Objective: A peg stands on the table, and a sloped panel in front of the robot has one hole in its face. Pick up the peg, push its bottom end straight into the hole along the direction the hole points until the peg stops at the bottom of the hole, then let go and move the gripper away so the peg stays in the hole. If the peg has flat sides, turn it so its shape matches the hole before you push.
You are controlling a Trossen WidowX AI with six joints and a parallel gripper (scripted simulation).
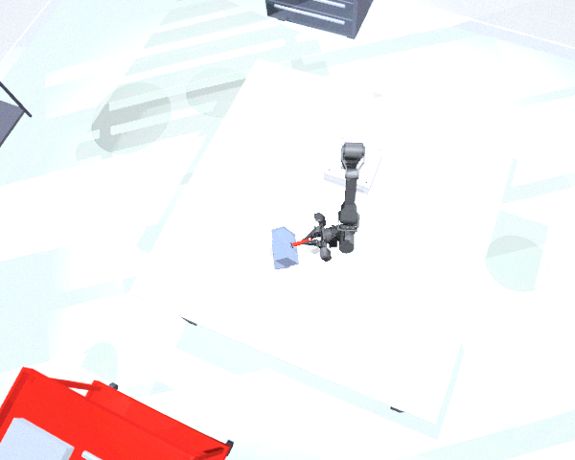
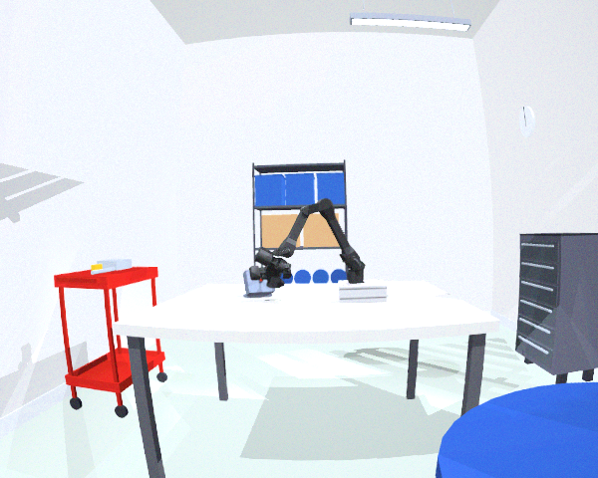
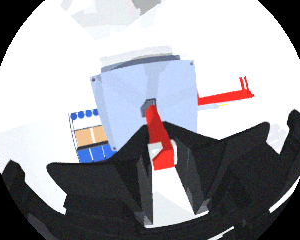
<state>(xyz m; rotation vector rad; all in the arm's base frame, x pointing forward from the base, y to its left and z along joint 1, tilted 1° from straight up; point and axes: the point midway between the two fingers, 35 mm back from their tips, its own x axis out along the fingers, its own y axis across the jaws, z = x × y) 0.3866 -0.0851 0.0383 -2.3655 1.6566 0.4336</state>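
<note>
Now: gripper tip 2 cm short of the sloped grey panel, 7 cm to the left of it and 3 cm above it. Round my gripper tip: red peg: 1 cm behind, 2 cm to the left, 1 cm above.
</note>
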